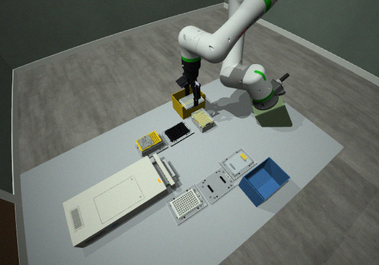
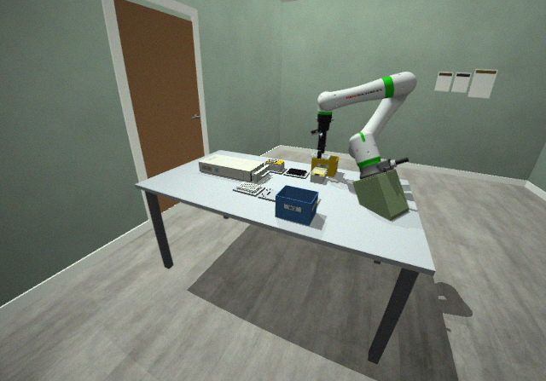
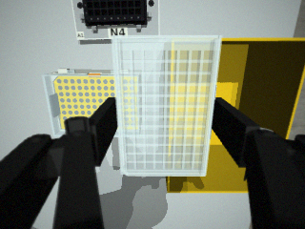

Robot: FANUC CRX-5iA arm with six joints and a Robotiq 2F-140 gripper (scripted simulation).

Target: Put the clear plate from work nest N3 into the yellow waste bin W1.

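My hand is 20 mm past the yellow waste bin, 70 mm to the left of it and 130 mm above it. The rest, counted from my hand: clear plate (20 mm below); then yellow tube rack (320 mm ahead, 90 mm to the left, 110 mm below); then black plate (140 mm ahead, 80 mm to the left, 150 mm below).
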